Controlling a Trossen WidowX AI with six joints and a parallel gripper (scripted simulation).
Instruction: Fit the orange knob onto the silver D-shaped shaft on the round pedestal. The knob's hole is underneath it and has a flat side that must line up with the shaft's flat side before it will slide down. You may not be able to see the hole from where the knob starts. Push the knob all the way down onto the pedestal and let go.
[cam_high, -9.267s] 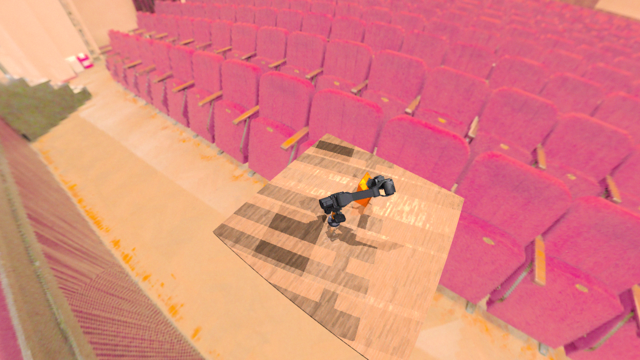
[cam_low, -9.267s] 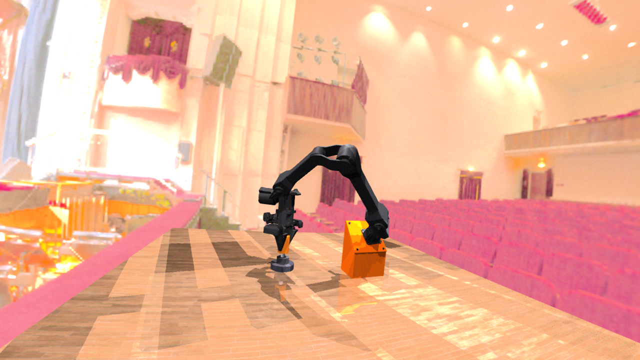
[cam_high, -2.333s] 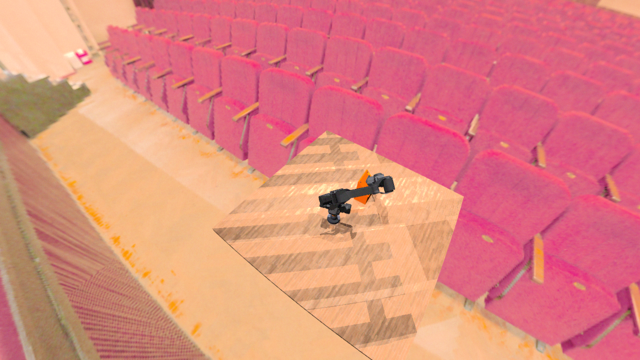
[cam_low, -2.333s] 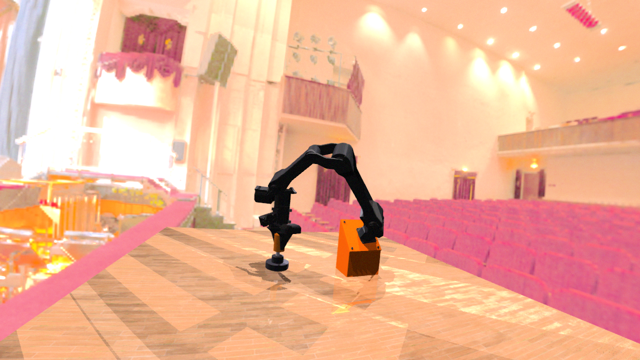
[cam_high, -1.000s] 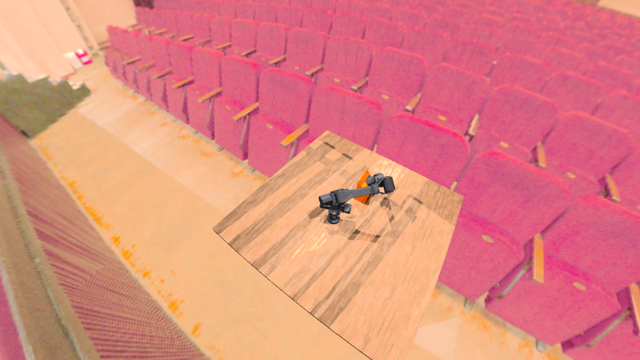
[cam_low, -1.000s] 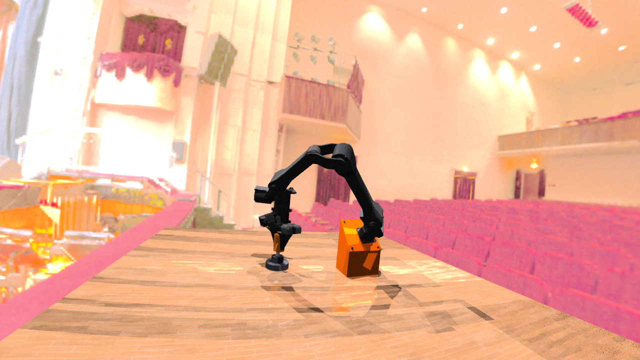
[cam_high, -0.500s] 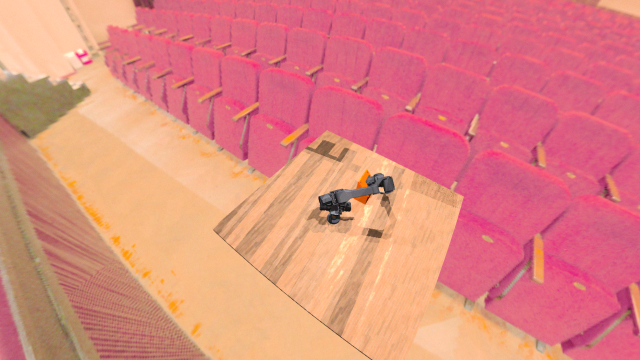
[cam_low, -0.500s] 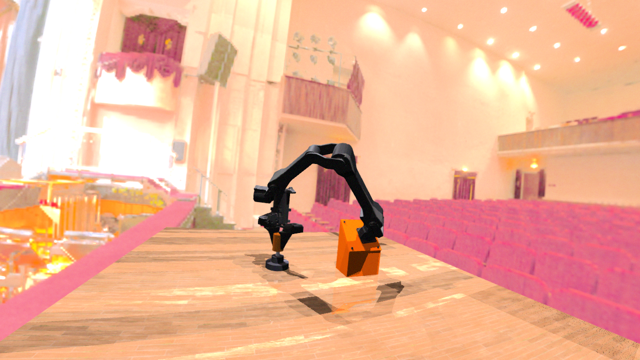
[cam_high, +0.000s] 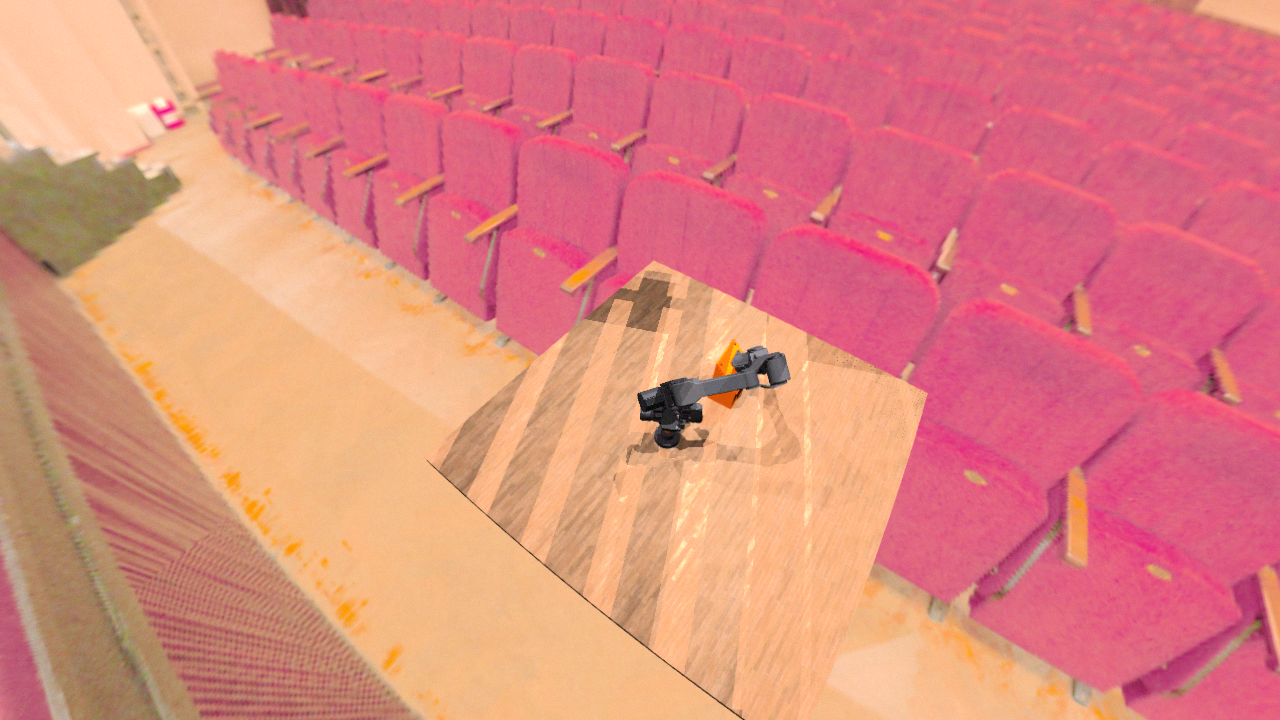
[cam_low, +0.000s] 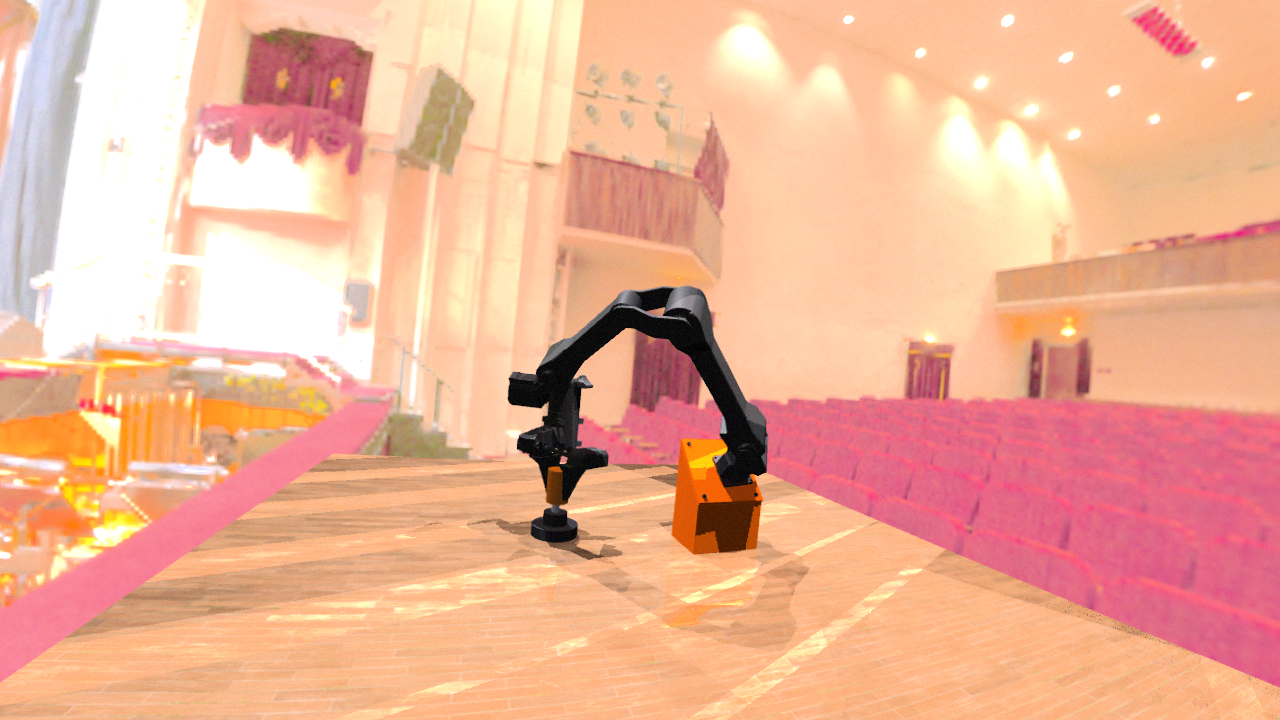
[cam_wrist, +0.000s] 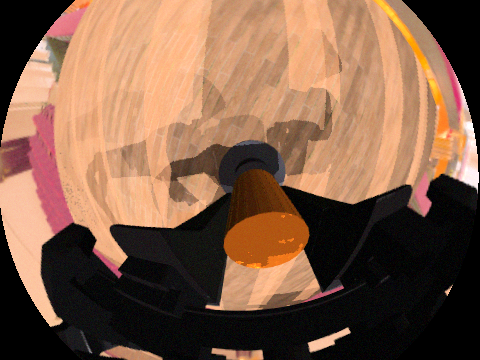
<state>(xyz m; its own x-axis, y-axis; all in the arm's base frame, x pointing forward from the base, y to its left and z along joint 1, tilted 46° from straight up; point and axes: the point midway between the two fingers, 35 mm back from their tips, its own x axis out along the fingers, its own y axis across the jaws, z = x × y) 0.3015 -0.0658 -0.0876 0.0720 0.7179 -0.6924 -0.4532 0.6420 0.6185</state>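
The orange knob is 4 cm above my gripper tip. The rest, counted from my gripper tip: round pedestal: 4 cm below.
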